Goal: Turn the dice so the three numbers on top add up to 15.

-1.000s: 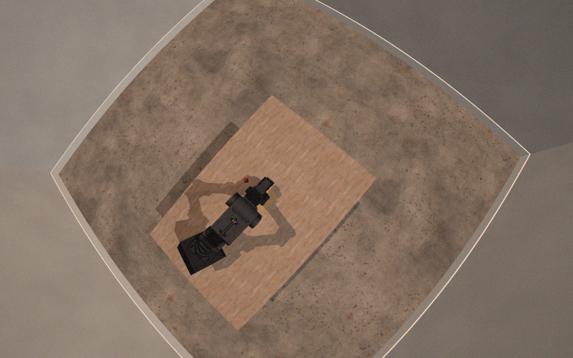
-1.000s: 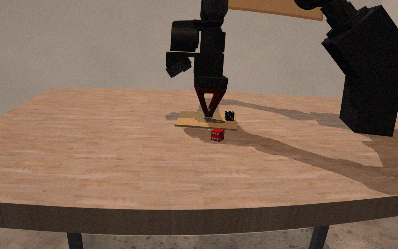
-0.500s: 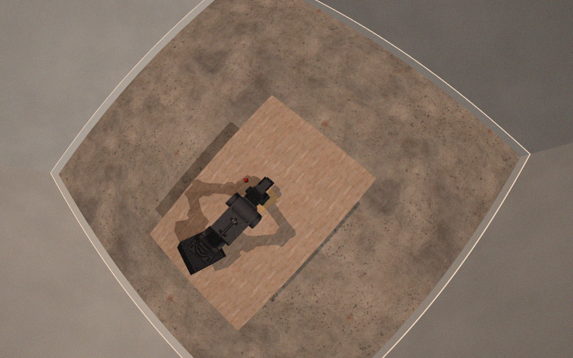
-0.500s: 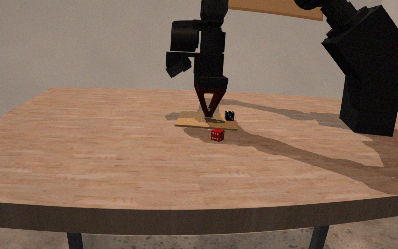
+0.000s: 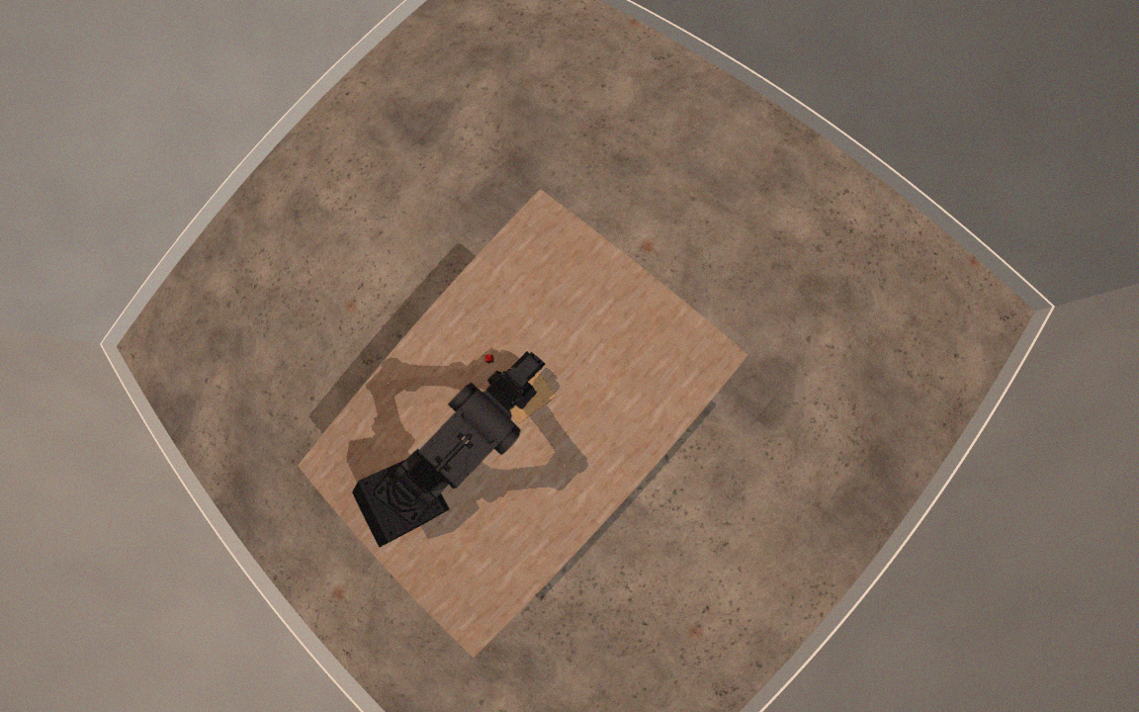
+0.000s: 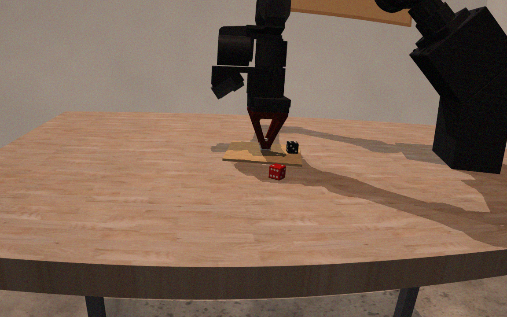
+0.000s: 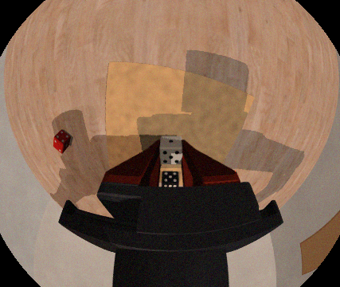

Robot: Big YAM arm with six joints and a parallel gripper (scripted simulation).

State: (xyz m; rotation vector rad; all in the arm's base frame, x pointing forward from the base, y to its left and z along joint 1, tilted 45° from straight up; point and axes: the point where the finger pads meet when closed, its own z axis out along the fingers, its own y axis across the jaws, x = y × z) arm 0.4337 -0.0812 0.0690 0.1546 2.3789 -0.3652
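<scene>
Now: hand right at the white die. From my hand the other things lie so: tan mat 20 mm below; then red die 140 mm to the left, 40 mm ahead, 10 mm below; then black die 50 mm behind, 20 mm to the left, 10 mm below.
</scene>
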